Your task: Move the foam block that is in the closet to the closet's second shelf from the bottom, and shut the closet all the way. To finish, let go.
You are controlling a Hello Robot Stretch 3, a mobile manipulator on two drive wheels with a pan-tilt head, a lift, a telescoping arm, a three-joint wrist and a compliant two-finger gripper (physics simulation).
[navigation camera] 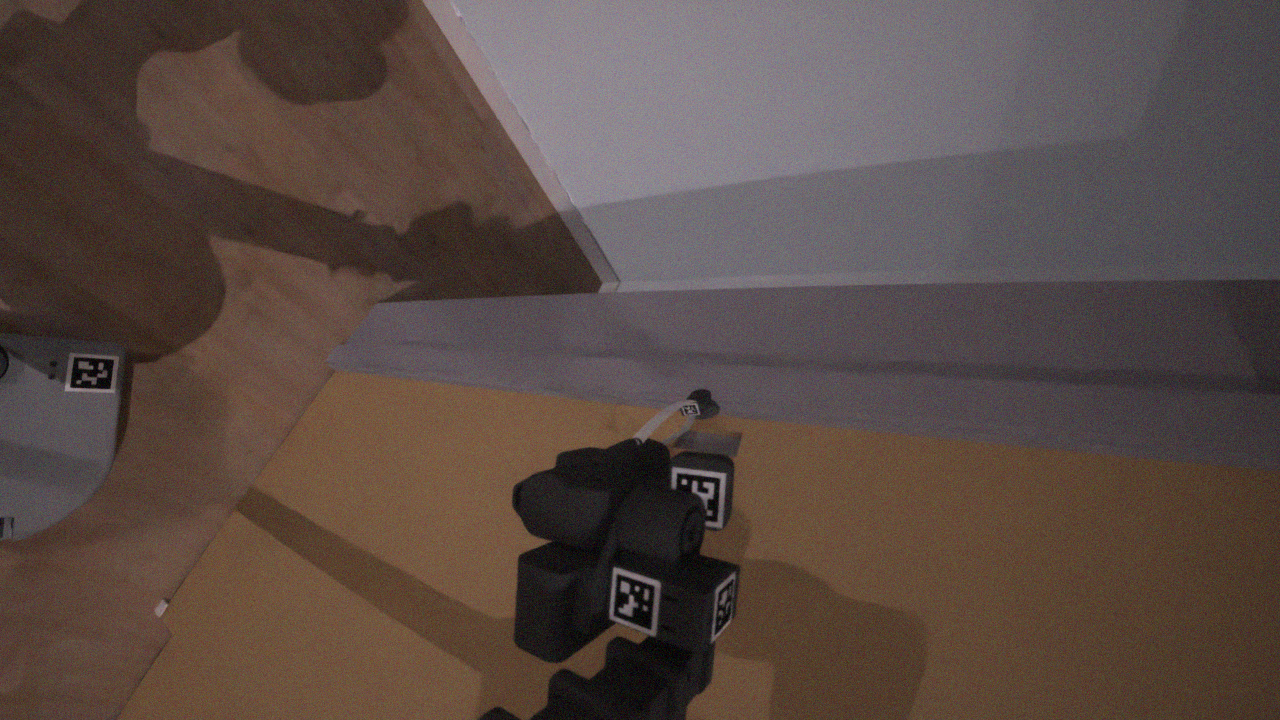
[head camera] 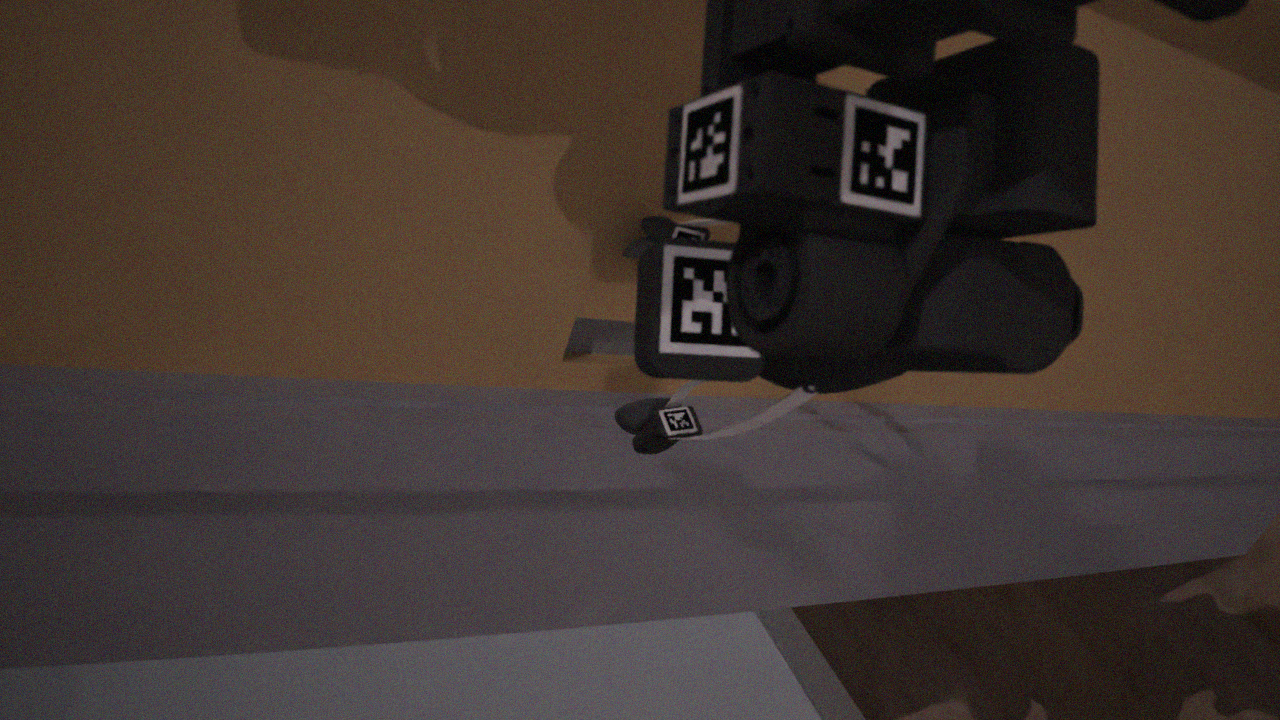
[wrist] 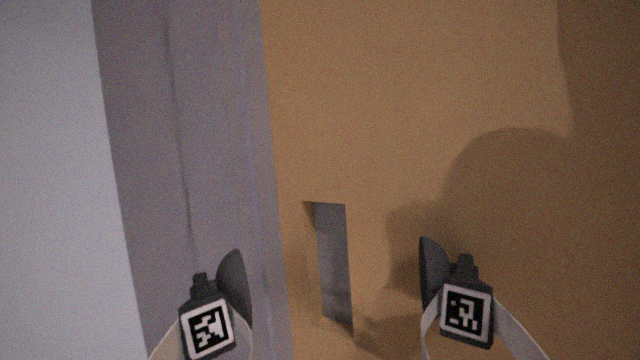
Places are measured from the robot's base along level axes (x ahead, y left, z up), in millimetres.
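Where they show: gripper, fingertip midpoint: [navigation camera: 705,445].
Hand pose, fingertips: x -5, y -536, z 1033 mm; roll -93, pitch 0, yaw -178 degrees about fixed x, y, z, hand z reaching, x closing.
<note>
Things, the pixels of their top centre, and the offset from my fingertips. "spot": a spot on its surface instead. Level surfaces: height alone.
- broad orange-brown panel, surface spot: [head camera: 268,223] [navigation camera: 903,518] spot: dz +215, dx -45, dy -4 mm
- narrow rectangular grey slot, surface spot: [head camera: 599,336] [navigation camera: 721,444] spot: dz +3, dx -1, dy -46 mm
- Wooden floor, its level: dz -1032 mm
A broad orange-brown panel [head camera: 268,223] [navigation camera: 895,528] [wrist: 375,100], apparently the closet's door, fills much of each view. It has a narrow rectangular grey slot [head camera: 599,336] [navigation camera: 717,443] [wrist: 332,260] near its edge. My gripper [head camera: 651,326] [wrist: 327,270] is open, with its fingers on either side of the slot in the wrist view and no object between them. One finger is over the orange-brown panel, the other over the mauve-grey band beside it. Contact with the panel cannot be told. The foam block and the shelves do not show in these views.
The mauve-grey band [head camera: 268,447] [navigation camera: 805,326] [wrist: 215,125] runs along the panel's edge. A pale grey surface [head camera: 447,671] [navigation camera: 805,98] [wrist: 50,150] lies beyond it. Wooden floor [navigation camera: 295,161] and part of my base [navigation camera: 53,438] show at the navigation view's left.
</note>
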